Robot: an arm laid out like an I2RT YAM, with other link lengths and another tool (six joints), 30 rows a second.
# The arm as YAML. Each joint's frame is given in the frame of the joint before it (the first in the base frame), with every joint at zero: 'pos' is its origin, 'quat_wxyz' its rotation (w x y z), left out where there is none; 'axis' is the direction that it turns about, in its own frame. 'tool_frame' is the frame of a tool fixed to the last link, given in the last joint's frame.
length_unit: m
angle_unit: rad
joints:
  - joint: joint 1
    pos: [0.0, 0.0, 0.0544]
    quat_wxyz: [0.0, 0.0, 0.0, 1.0]
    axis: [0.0, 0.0, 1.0]
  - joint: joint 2
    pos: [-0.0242, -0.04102, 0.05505]
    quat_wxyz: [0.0, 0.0, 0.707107, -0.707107]
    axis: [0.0, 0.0, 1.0]
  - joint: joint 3
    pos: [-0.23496, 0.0, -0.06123]
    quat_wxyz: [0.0, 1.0, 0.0, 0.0]
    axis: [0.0, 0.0, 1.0]
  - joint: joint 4
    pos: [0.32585, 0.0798, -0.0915]
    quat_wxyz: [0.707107, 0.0, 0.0, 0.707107]
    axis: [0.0, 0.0, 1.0]
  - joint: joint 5
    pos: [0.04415, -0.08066, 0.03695]
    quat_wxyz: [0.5, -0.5, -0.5, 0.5]
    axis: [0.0, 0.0, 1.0]
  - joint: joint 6
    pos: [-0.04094, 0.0, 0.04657]
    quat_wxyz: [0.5, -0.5, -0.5, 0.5]
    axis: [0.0, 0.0, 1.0]
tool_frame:
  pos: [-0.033, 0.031, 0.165]
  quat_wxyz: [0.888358, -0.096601, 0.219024, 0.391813]
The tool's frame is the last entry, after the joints.
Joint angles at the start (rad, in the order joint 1, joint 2, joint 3, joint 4, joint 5, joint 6): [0.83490 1.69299 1.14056 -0.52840 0.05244 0.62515]
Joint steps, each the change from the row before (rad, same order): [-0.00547 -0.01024 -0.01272 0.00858 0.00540 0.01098]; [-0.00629 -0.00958 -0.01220 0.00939 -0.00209 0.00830]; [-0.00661 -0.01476 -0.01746 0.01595 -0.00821 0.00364]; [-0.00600 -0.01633 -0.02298 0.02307 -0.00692 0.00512]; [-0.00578 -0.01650 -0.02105 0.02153 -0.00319 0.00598]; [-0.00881 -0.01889 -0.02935 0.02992 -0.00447 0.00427]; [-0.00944 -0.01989 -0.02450 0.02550 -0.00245 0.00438]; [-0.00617 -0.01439 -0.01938 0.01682 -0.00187 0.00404]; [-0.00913 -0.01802 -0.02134 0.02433 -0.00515 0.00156]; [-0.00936 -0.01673 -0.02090 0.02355 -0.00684 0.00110]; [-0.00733 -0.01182 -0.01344 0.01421 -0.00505 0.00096]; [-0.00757 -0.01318 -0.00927 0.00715 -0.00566 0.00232]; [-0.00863 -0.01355 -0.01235 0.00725 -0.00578 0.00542]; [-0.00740 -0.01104 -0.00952 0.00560 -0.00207 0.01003]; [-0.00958 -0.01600 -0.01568 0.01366 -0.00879 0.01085]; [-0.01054 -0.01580 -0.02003 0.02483 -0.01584 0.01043]
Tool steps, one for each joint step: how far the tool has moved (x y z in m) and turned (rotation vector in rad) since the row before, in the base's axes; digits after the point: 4 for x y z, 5 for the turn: [0.0017 -0.0040 0.0004 0.00525 -0.00420 -0.01768]; [0.0012 -0.0028 0.0001 0.00926 -0.00064 -0.01256]; [0.0009 -0.0015 0.0009 0.01592 -0.00263 -0.00578]; [0.0008 -0.0016 0.0001 0.01797 -0.00522 -0.00696]; [0.0013 -0.0019 0.0010 0.01646 -0.00770 -0.00926]; [0.0018 -0.0033 -0.0004 0.01829 -0.00931 -0.01006]; [0.0027 -0.0033 0.0017 0.01808 -0.01162 -0.01176]; [0.0010 -0.0029 0.0002 0.01113 -0.00577 -0.00846]; [0.0026 -0.0024 0.0021 0.01839 -0.01145 -0.00745]; [0.0023 -0.0023 0.0016 0.01790 -0.00970 -0.00620]; [0.0018 -0.0020 0.0013 0.01201 -0.00598 -0.00505]; [0.0017 -0.0020 0.0027 0.01187 -0.00408 -0.00593]; [0.0012 -0.0032 0.0013 0.01154 -0.00090 -0.00929]; [0.0013 -0.0033 0.0012 0.01063 0.00002 -0.01392]; [0.0014 -0.0028 0.0017 0.01947 -0.00132 -0.01238]; [0.0016 -0.0013 0.0013 0.02759 -0.00304 -0.00821]
